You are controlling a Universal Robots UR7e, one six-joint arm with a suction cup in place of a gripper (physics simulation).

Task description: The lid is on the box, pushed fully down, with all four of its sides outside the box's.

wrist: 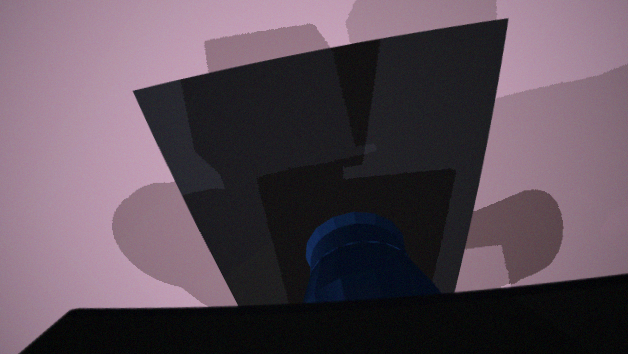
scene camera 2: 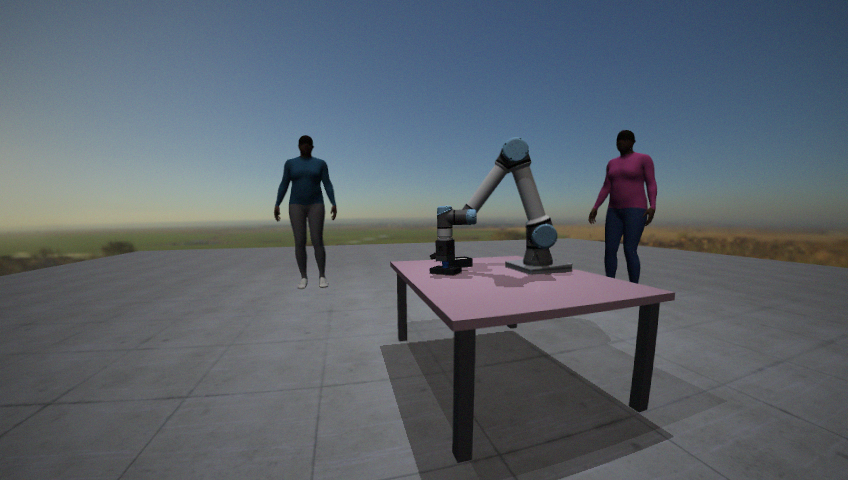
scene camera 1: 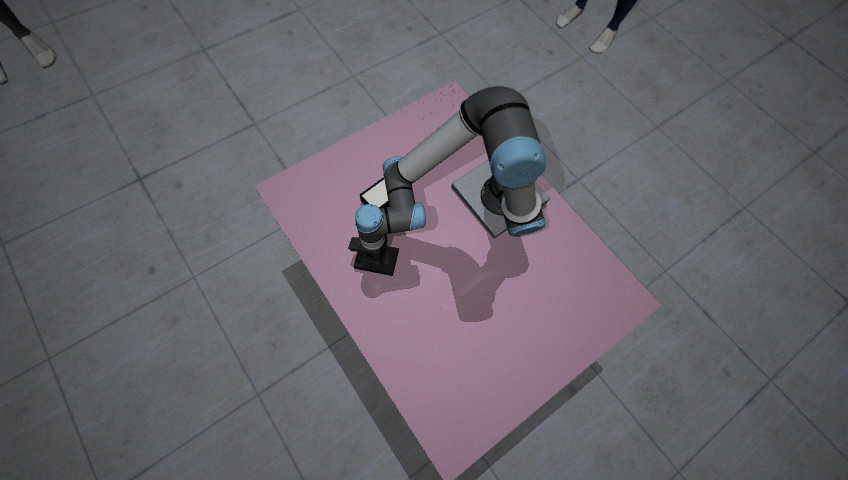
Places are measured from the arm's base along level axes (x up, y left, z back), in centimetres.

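Pixels of known places: hand at its tool point: point(wrist: 349, 230); arm's base at its link origin: point(scene camera 2: 537, 263).
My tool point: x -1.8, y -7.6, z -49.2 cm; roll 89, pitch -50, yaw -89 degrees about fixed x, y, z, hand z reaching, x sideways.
Ahead of a thing's pixels: the offset from my tool point to its top centre. Level surfaces: height alone.
The black lid {dx +1.4, dy +0.7, dz -0.3 cm} point(scene camera 1: 386, 265) point(scene camera 2: 437, 271) point(wrist: 415, 110) lies flat on the pink table near its left edge, in the first scene view. My suction gripper point(scene camera 1: 373, 255) point(scene camera 2: 445, 264) point(wrist: 356, 232) points down over it. Its blue cup looks pushed back against the lid's top face, off the middle of the part that shows; the near end of the lid is hidden by the black gripper body in the wrist view. The box {dx +3.0, dy -17.7, dz +14.5 cm} point(scene camera 1: 374, 193) point(scene camera 2: 464, 260), black with a whitish top area, stands apart from the lid, partly hidden under the arm.
The pink table {dx -1.8 cm} point(scene camera 1: 476, 380) point(scene camera 2: 535, 297) carries the arm's grey base plate point(scene camera 1: 473, 193) point(scene camera 2: 559, 268) to the right of the box. The arm's forearm point(scene camera 1: 437, 145) passes above the table beside the box. Two people point(scene camera 2: 307, 184) point(scene camera 2: 629, 184) stand on the floor beyond the table.
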